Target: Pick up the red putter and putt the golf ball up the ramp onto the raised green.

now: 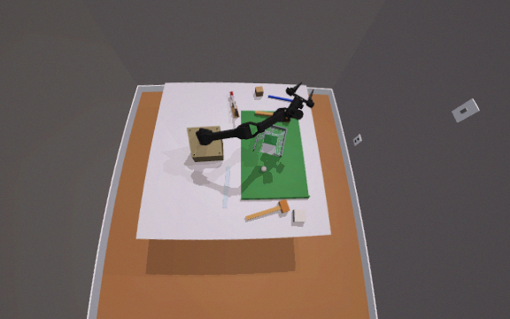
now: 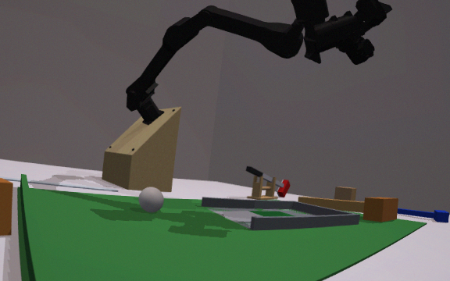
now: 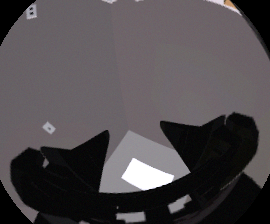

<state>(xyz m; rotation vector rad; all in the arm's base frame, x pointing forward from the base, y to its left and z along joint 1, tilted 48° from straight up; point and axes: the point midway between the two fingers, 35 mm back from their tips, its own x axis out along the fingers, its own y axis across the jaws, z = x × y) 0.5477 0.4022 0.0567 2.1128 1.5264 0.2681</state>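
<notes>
My gripper tip is 460 mm past the small wooden stand, 430 mm above it and 90 mm to the right of it. The rest, counted from my gripper tip: blue putter: 450 mm below, 270 mm to the left, 40 mm behind; green mat: 460 mm below, 240 mm to the right, 130 mm behind; brown cube: 440 mm below, 310 mm to the left, 270 mm behind.
</notes>
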